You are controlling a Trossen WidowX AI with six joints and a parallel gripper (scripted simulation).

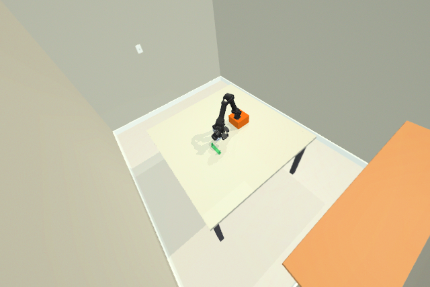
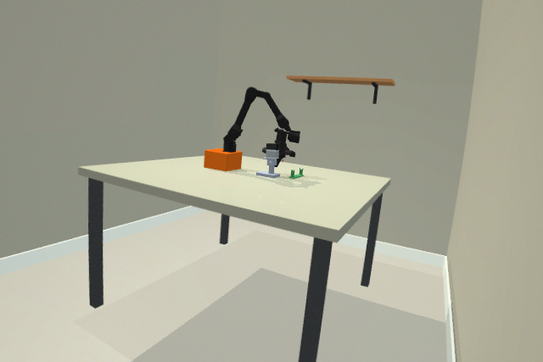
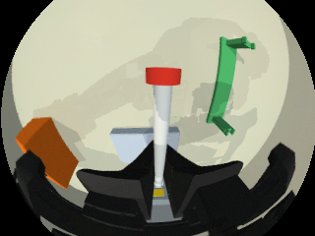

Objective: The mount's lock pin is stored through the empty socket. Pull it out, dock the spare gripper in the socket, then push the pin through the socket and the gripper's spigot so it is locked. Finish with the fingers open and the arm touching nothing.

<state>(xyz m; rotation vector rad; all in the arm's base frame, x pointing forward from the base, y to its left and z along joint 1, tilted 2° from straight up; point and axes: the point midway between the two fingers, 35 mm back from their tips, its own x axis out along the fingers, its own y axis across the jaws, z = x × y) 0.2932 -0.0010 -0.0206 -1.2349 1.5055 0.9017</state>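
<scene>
The grey mount is 5 cm to the right of my gripper tip and 2 cm behind it. Round my gripper tip: spare gripper: 8 cm above, 5 cm to the right, 1 cm behind.
</scene>
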